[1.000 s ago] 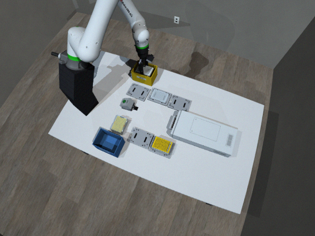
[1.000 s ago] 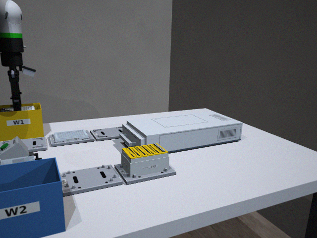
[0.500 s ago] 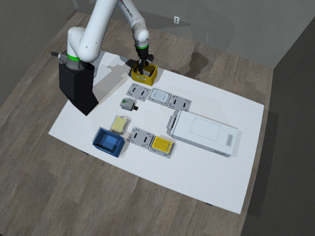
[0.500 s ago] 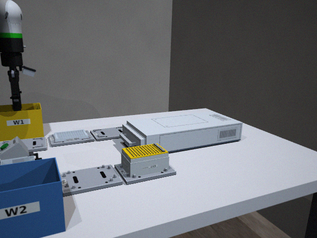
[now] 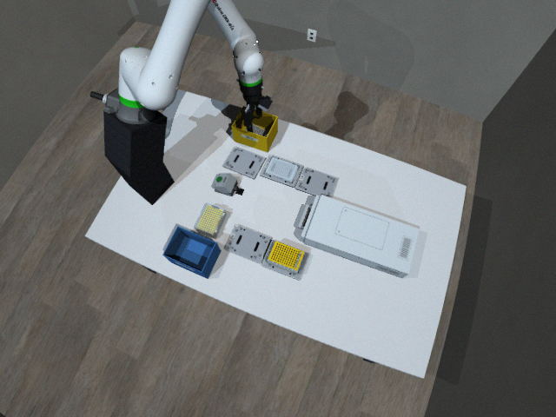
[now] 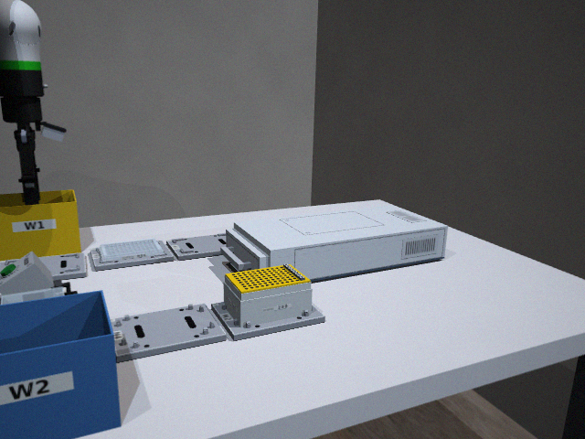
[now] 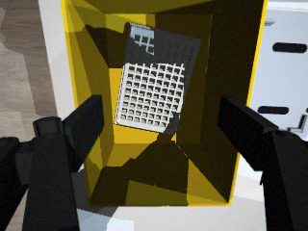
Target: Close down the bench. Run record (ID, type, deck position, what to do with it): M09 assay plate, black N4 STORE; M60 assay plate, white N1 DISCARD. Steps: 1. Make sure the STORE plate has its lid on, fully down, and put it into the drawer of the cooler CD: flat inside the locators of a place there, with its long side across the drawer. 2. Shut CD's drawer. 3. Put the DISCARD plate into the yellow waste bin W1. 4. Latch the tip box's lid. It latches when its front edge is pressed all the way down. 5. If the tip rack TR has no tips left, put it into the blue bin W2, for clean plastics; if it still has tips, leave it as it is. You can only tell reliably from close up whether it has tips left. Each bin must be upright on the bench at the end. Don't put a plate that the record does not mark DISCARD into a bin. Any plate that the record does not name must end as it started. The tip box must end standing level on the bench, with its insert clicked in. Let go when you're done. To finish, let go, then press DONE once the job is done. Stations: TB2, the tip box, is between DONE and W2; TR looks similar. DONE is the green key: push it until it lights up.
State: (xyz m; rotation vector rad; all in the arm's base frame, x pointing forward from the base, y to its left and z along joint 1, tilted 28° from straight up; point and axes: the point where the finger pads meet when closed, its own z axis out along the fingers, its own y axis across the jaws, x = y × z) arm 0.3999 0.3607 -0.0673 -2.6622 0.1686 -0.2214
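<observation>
Right now my hand is 6 cm past the green done key, 30 cm to the left of it and 6 cm above it. The rest, counted from my hand: yellow bin W1 (9 cm below); then white plate (11 cm below); then deck nest (16 cm to the right, 12 cm below).
</observation>
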